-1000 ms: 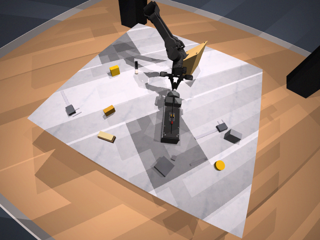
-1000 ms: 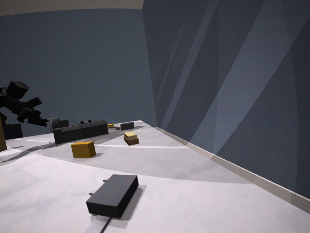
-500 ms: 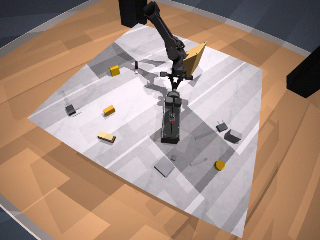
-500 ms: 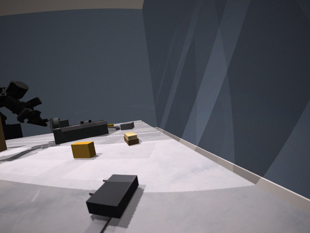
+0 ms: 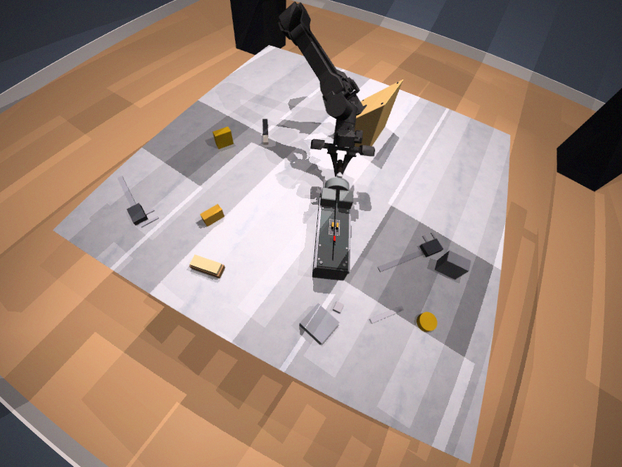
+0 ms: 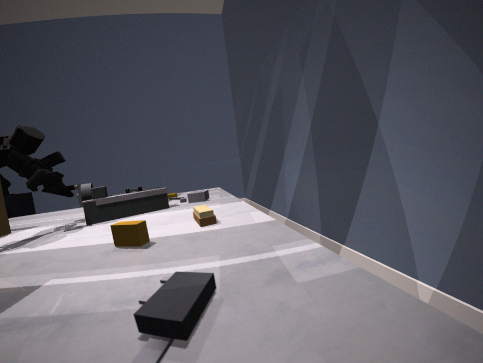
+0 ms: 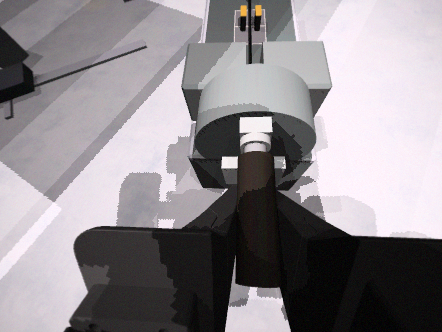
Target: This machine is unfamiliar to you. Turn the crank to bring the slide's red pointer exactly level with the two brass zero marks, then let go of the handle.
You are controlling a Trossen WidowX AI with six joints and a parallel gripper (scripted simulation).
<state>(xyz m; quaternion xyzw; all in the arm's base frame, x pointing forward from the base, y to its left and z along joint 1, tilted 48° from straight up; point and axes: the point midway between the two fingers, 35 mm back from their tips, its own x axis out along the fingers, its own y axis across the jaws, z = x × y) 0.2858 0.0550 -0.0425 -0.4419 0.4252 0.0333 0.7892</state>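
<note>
Now: the dark brown crank handle 1 cm behind my gripper tip, 1 cm to the right of it and 3 cm above it. Also, from my gripper tip: tan block: 41 cm ahead, 18 cm to the right, 8 cm below; then yellow cube: 1 cm ahead, 45 cm to the right, 6 cm below; then red pointer: 19 cm ahead, 9 cm to the left, 1 cm below.
</note>
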